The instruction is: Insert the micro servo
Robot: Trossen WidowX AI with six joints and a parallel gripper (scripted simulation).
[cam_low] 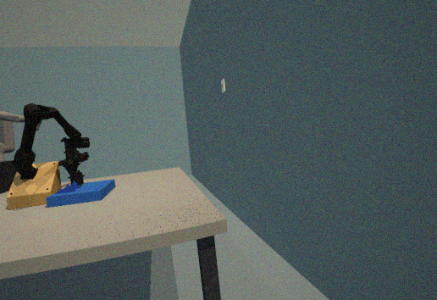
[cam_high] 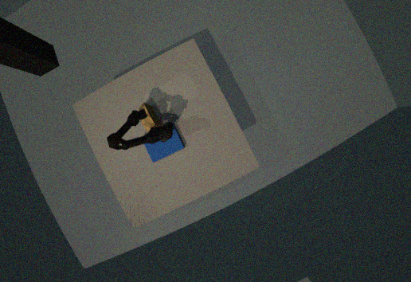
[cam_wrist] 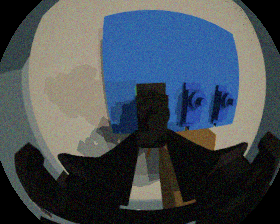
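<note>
Now: gripper tip 130 mm short of the blue robot deck, 80 mm above it and 70 mm to the left of it.
</note>
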